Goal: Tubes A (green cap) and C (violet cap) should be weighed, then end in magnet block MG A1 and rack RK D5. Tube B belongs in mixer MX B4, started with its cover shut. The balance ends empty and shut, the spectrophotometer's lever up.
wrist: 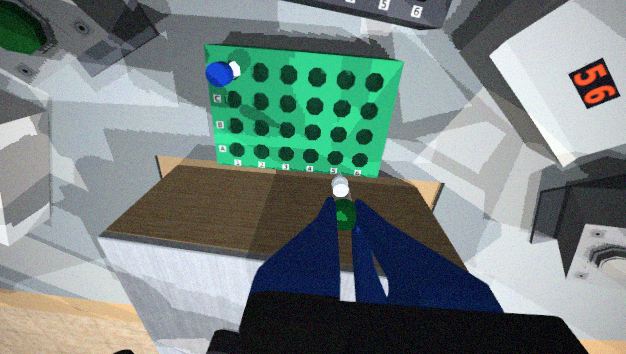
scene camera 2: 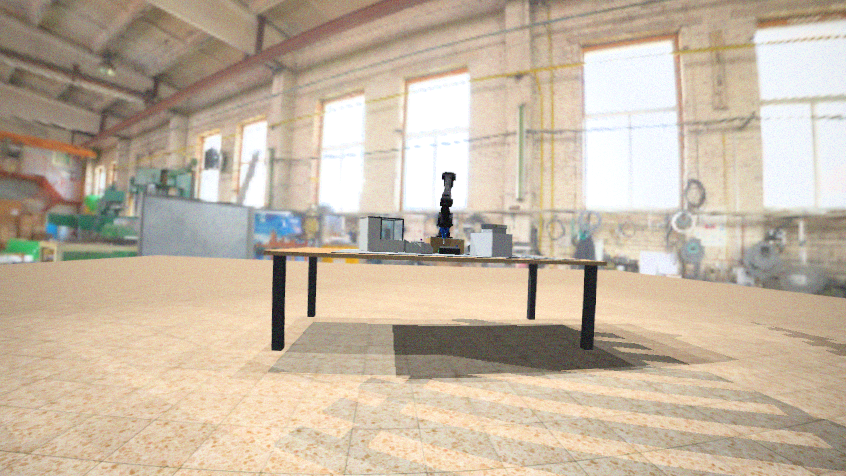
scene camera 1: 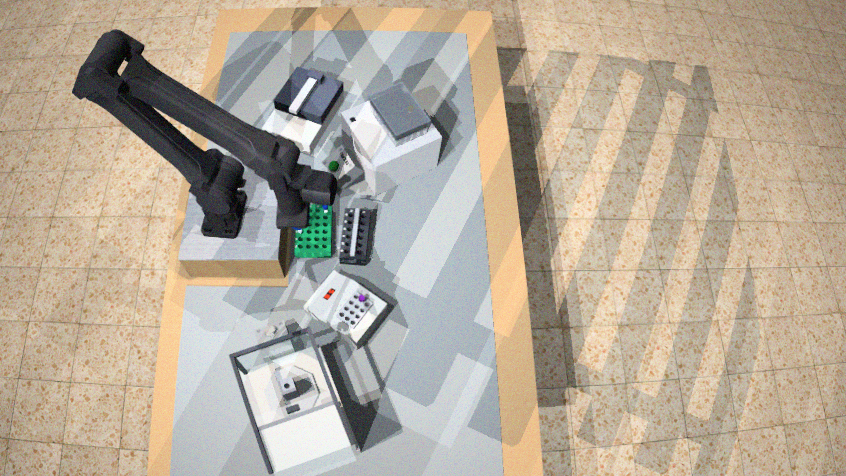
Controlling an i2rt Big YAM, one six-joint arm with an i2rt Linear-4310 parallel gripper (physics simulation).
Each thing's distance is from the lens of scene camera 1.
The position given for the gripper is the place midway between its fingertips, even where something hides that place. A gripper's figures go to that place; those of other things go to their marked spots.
gripper (scene camera 1: pixel 298 226): 1.38 m
glass-box balance (scene camera 1: pixel 290 368): 1.28 m
box with green START button (scene camera 1: pixel 342 163): 1.48 m
lidded box (scene camera 1: pixel 393 139): 1.43 m
The marked spots on the glass-box balance and the box with green START button are 0.52 m apart.
